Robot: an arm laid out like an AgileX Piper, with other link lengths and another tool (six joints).
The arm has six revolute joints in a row. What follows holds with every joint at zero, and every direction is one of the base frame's. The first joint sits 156.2 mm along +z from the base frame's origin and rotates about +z. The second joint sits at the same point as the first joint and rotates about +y. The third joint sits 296.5 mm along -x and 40.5 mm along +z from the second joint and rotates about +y. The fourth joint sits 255.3 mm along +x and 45.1 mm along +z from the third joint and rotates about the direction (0.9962, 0, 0.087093). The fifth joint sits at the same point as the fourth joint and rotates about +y. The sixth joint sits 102.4 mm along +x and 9.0 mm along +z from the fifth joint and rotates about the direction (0.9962, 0, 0.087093). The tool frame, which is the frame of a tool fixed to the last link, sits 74.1 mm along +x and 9.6 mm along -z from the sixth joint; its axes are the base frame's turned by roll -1.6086, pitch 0.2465 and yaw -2.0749 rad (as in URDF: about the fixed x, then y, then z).
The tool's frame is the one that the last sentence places.
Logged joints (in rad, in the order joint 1, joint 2, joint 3, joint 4, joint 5, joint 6), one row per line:
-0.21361, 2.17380, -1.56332, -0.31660, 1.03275, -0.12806
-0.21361, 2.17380, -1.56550, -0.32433, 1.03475, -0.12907
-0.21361, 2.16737, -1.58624, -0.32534, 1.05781, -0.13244
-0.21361, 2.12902, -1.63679, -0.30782, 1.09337, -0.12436
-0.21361, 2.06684, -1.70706, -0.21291, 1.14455, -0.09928
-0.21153, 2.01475, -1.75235, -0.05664, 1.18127, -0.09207
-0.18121, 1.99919, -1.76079, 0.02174, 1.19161, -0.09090
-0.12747, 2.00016, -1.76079, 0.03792, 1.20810, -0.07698
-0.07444, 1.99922, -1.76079, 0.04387, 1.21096, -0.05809
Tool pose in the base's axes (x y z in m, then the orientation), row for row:
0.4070, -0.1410, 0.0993, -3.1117, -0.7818, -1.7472
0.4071, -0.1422, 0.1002, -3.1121, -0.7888, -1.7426
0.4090, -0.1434, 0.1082, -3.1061, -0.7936, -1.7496
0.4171, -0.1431, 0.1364, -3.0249, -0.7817, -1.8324
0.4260, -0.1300, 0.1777, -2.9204, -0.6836, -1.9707
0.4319, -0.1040, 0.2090, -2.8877, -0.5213, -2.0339
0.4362, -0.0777, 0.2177, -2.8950, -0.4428, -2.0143
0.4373, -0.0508, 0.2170, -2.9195, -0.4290, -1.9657
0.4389, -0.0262, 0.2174, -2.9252, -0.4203, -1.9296
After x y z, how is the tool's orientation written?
As angles about the fixed x, y, z axes (roll, pitch, yaw), in radians.
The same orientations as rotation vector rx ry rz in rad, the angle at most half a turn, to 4 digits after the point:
1.6006, -1.8874, 0.6832
1.6010, -1.8792, 0.6894
1.5945, -1.8799, 0.6958
1.5628, -1.9379, 0.7397
1.5162, -2.1018, 0.7487
1.5254, -2.2887, 0.6840
1.5781, -2.3492, 0.6366
1.6350, -2.3282, 0.6075
1.6817, -2.3106, 0.6022

